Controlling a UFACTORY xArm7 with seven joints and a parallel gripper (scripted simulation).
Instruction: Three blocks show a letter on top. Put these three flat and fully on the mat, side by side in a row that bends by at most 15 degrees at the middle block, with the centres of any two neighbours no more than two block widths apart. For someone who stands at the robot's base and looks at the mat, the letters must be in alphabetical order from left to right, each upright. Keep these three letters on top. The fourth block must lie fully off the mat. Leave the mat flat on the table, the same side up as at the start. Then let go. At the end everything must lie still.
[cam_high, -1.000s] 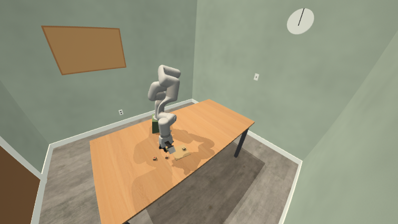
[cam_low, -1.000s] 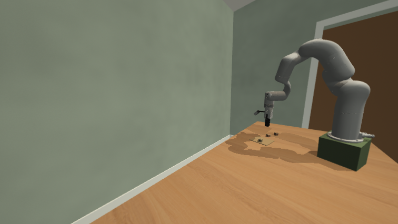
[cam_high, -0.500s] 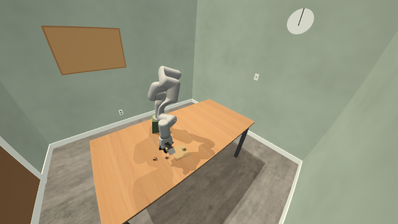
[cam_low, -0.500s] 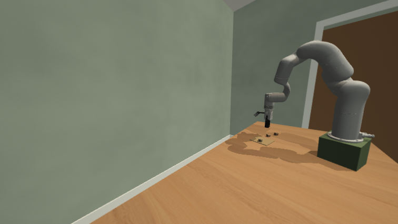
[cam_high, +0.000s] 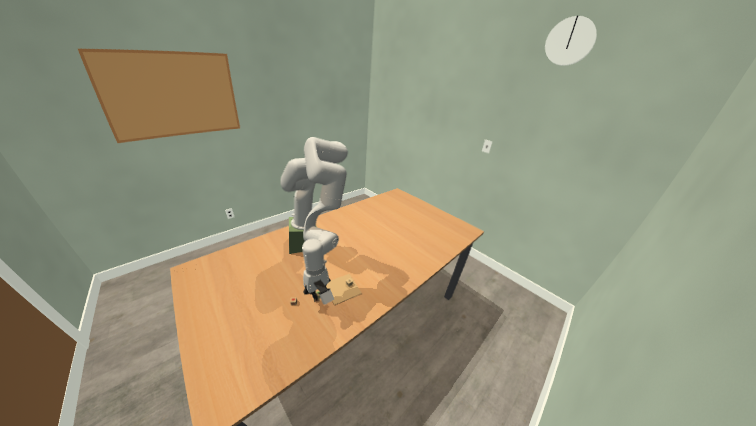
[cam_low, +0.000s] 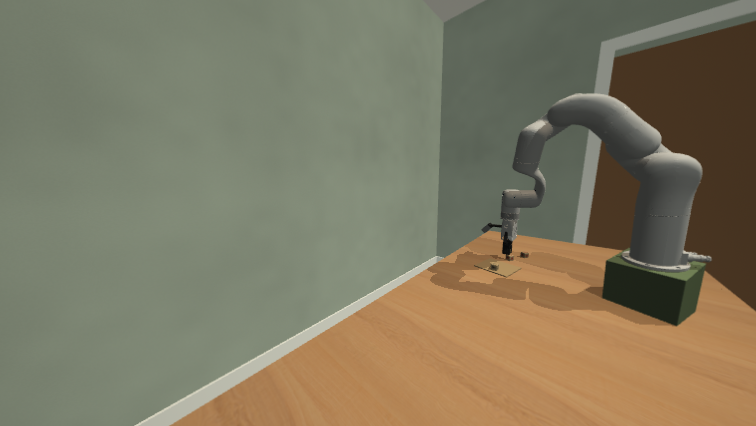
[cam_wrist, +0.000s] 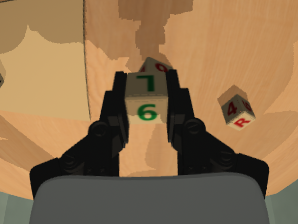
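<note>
Right now the tan mat is 120 mm to the left of my hand, 50 mm below it and 30 mm ahead of it. Also, from my hand: green-topped block 10 mm below.
</note>
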